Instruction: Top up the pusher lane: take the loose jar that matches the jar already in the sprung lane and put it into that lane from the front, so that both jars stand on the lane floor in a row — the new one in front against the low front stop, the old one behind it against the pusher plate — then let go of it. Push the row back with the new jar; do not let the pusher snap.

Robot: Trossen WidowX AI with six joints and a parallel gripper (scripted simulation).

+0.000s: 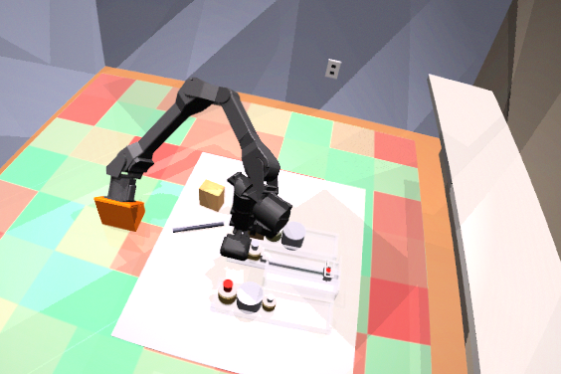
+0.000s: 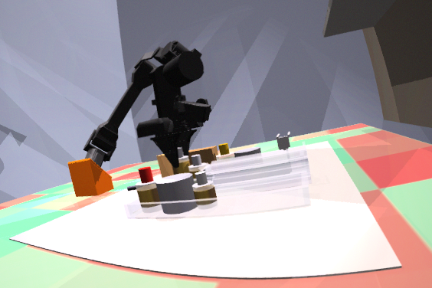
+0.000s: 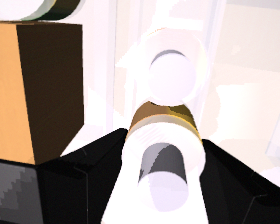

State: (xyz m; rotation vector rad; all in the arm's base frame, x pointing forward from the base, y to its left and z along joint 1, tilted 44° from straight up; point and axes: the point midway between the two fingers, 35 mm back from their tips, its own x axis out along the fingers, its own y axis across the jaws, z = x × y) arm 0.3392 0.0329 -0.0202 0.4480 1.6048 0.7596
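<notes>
The brown box is 80 mm to the left of my gripper tip and 10 mm below it. Also, from my gripper tip: sprung lane: 140 mm ahead, 30 mm below; then dark rod: 130 mm behind, 50 mm below, 40 mm to the left.
</notes>
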